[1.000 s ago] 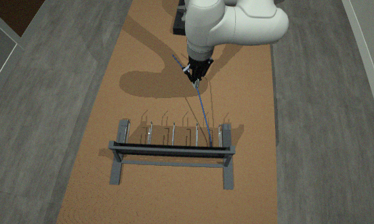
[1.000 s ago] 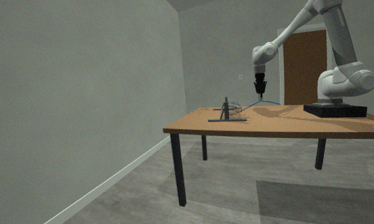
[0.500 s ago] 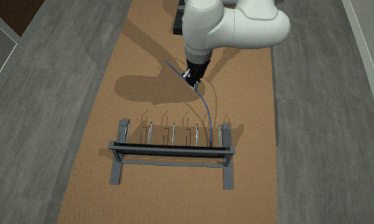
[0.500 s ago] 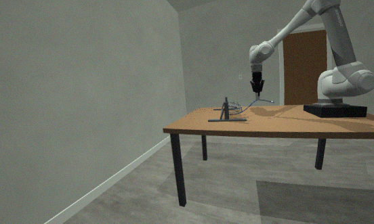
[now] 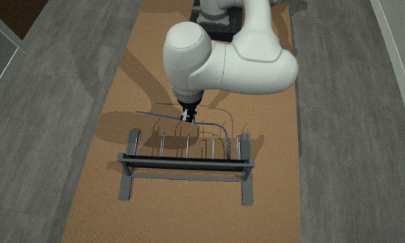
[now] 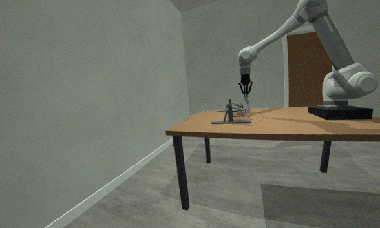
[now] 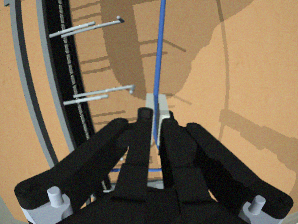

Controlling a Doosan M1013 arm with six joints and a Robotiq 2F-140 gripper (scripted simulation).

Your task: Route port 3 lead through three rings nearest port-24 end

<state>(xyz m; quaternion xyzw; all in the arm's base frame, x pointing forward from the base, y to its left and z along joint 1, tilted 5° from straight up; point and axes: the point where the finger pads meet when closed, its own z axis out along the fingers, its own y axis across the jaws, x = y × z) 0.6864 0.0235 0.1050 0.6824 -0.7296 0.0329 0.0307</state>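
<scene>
Right now the dark grey rack is 150 mm ahead of my hand, 100 mm below it and 10 mm to the left of it.
</scene>
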